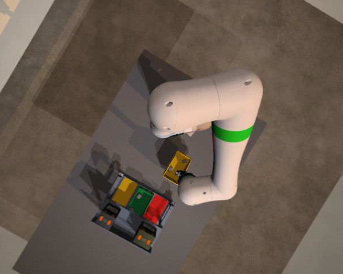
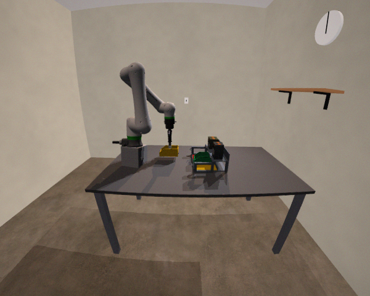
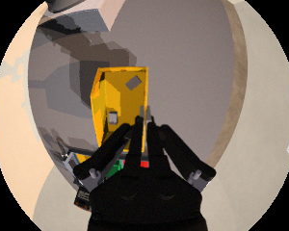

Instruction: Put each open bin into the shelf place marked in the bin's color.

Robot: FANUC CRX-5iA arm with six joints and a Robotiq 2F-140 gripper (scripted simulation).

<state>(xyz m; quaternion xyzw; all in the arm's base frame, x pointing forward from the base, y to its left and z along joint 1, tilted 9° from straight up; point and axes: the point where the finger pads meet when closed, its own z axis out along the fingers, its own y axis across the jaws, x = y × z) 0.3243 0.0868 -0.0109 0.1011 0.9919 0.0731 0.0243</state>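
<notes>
The yellow bin is 10 mm behind my hand, 50 mm to the right of it and 40 mm below it. From my hand the other things lie so: green bin (280 mm ahead, 190 mm to the right, 70 mm below); then yellow-marked place (260 mm ahead, 300 mm to the right, 110 mm below); then red mark (300 mm ahead, 80 mm to the right, 110 mm below).
</notes>
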